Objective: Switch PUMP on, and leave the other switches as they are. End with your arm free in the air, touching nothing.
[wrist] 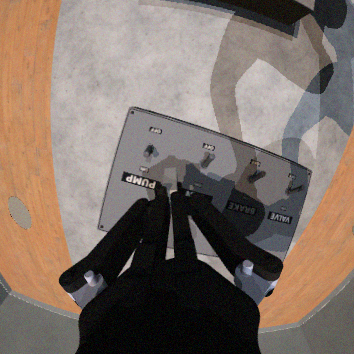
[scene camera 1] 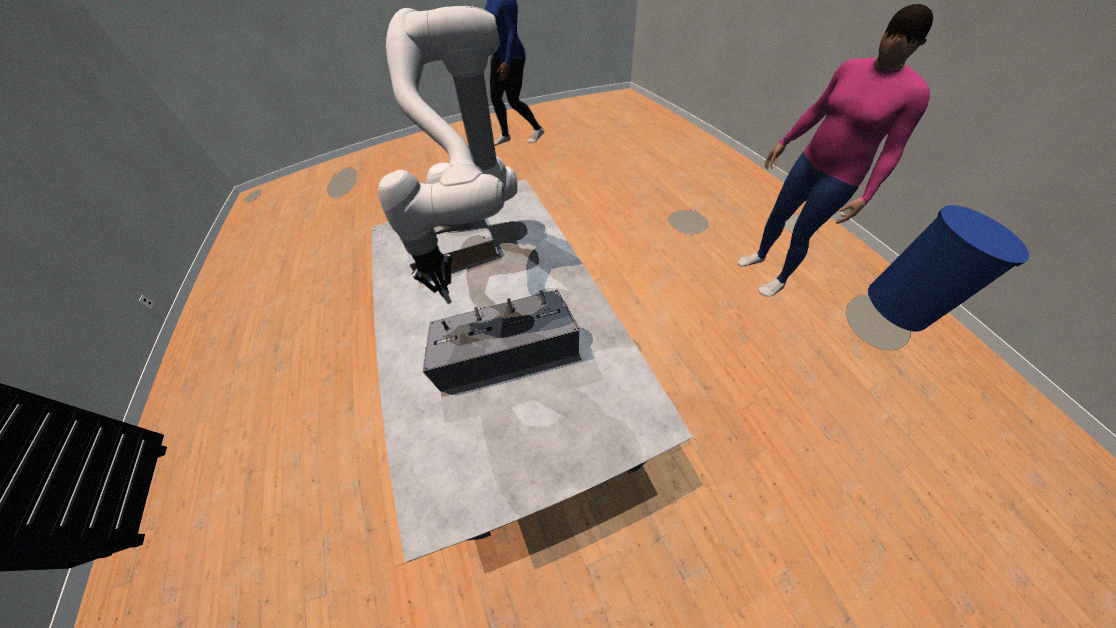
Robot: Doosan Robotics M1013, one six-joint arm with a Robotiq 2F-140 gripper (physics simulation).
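Places are measured from the arm's base along level axes (x ahead, y down, z left), in centimetres.
Where they show: gripper, fingertip midpoint: (wrist: 171, 176) (scene camera 1: 448, 300).
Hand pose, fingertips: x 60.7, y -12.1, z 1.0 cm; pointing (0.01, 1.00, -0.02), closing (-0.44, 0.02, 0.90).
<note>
Things, the pixels of their top centre, and the offset from my fingertips. Level surfaces: height alone.
- PUMP lever at its top centre: (wrist: 145, 153) (scene camera 1: 442, 320) dx +0.6, dy +8.1, dz -4.9 cm
- second lever at its top centre: (wrist: 209, 163) (scene camera 1: 475, 309) dx -1.3, dy +9.0, dz +7.0 cm
- BRAKE lever at its top centre: (wrist: 261, 179) (scene camera 1: 509, 301) dx -1.9, dy +9.0, dz +19.0 cm
- VALVE lever at its top centre: (wrist: 300, 193) (scene camera 1: 542, 293) dx -2.5, dy +9.0, dz +31.0 cm
- table at its surface level: dy +21.7 cm
The grey switch box (scene camera 1: 503, 359) (wrist: 117, 200) stands on the table with four levers. The PUMP lever (scene camera 1: 445, 324) (wrist: 149, 151) is at the left end, between its OFF and ON marks; its tilt is too small to tell. The second lever (scene camera 1: 478, 314) (wrist: 207, 159), the BRAKE lever (scene camera 1: 509, 305) (wrist: 256, 174) and the VALVE lever (scene camera 1: 543, 297) (wrist: 295, 188) stand in a row beside it. The second switch's name is partly hidden by the fingers. My gripper (scene camera 1: 447, 299) (wrist: 171, 176) is shut and empty, apart from the PUMP lever, with a gap visible in the scene view.
A brown box (scene camera 1: 476, 253) lies on the table (scene camera 1: 437, 476) behind the switch box, near the arm. A person in pink (scene camera 1: 866, 117) and a blue barrel (scene camera 1: 940, 273) are off to the right. Another person (scene camera 1: 508, 70) is behind the arm. A black slatted object (scene camera 1: 70, 476) is at the left.
</note>
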